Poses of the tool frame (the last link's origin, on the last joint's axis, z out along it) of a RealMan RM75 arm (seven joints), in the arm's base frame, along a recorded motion.
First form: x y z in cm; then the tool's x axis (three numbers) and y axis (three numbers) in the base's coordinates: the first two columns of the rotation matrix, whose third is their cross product.
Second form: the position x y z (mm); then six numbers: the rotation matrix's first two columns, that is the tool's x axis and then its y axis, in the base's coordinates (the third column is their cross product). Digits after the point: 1 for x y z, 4 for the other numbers.
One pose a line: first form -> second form
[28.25 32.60 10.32 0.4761 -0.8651 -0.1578 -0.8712 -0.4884 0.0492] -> [282.5 326.0 103.2 0.4761 -0.8651 -0.1578 -0.8712 -0.4884 0.0492]
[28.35 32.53 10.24 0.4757 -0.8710 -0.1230 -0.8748 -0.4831 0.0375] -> [283.5 325.3 102.4 0.4757 -0.8710 -0.1230 -0.8748 -0.4831 0.0375]
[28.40 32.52 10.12 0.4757 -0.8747 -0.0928 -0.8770 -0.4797 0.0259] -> [284.0 325.2 101.2 0.4757 -0.8747 -0.0928 -0.8770 -0.4797 0.0259]
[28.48 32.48 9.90 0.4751 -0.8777 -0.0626 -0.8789 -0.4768 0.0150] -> [284.8 324.8 99.0 0.4751 -0.8777 -0.0626 -0.8789 -0.4768 0.0150]
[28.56 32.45 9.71 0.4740 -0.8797 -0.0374 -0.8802 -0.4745 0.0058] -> [285.6 324.5 97.1 0.4740 -0.8797 -0.0374 -0.8802 -0.4745 0.0058]
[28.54 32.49 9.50 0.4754 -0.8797 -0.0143 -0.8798 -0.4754 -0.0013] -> [285.4 324.9 95.0 0.4754 -0.8797 -0.0143 -0.8798 -0.4754 -0.0013]
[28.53 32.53 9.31 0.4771 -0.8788 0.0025 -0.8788 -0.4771 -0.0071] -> [285.3 325.3 93.1 0.4771 -0.8788 0.0025 -0.8788 -0.4771 -0.0071]
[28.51 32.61 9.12 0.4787 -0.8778 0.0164 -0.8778 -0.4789 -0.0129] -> [285.1 326.1 91.2 0.4787 -0.8778 0.0164 -0.8778 -0.4789 -0.0129]
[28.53 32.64 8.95 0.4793 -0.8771 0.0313 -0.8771 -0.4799 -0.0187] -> [285.3 326.4 89.5 0.4793 -0.8771 0.0313 -0.8771 -0.4799 -0.0187]
